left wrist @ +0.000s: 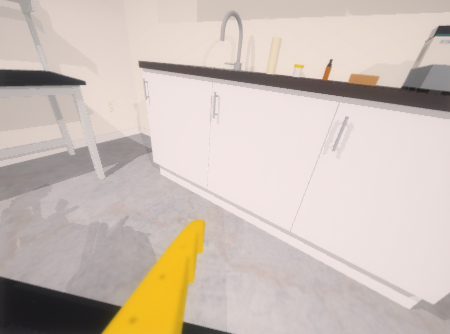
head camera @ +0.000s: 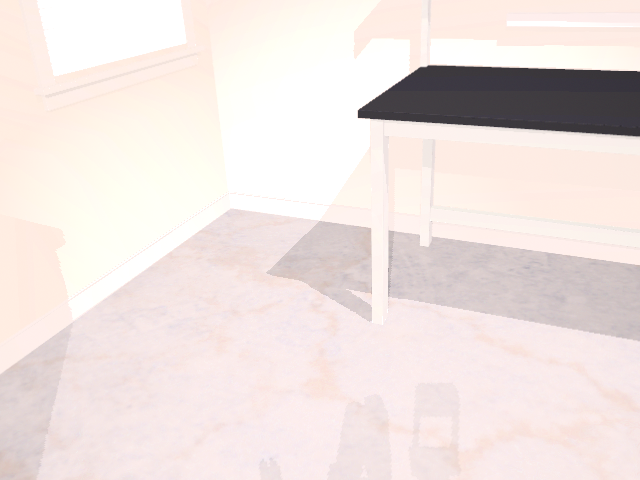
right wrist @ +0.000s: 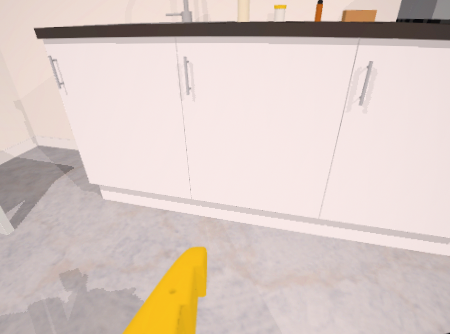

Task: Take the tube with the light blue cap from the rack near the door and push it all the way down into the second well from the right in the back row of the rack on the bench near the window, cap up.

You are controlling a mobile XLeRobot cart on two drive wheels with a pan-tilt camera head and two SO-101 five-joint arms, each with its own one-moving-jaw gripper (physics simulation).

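Frame: origin at the left arm's base, x ahead, y left, z up, level; metres.
Seen in the pictures: left hand, tool point: (left wrist: 204, 232); right hand, tool point: (right wrist: 206, 265).
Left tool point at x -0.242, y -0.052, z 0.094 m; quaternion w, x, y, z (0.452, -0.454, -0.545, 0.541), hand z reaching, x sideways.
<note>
Offsets run from my left tool point to a thing's top centre. "spot": to the spot under its first point.
The tube with the light blue cap and the two racks do not show in these views. A bench with a black top and white legs (head camera: 496, 105) (left wrist: 35, 78) stands right of the window (head camera: 113, 31) in the head view and at the far left in the left wrist view; the visible part of its top bears no rack. My left gripper (left wrist: 199, 231) shows one yellow notched jaw over the floor, so it is fully open and empty. My right gripper (right wrist: 201, 256) also shows one yellow jaw over the floor, fully open and empty.
White cabinets @(spot: 0.808 m back, 0.123 m left, 0.213 m down) (left wrist: 270, 135) (right wrist: 265, 120) with a dark counter (left wrist: 370, 91) (right wrist: 125, 31) stand ahead of both wrists. The counter bears a faucet @(spot: 1.465 m back, 0.131 m right, 0.196 m up) (left wrist: 240, 45), a cream cylinder @(spot: 1.166 m back, 0.095 m left, 0.136 m up) (left wrist: 274, 55), a yellow-capped jar @(spot: 1.107 m back, 0.233 m left, 0.074 m up) (left wrist: 298, 70), an orange bottle @(spot: 1.010 m back, 0.351 m left, 0.081 m up) (left wrist: 327, 71), a brown block @(spot: 0.961 m back, 0.508 m left, 0.059 m up) (left wrist: 364, 80) and a grey machine @(spot: 0.689 m back, 0.558 m left, 0.105 m up) (left wrist: 432, 70).
</note>
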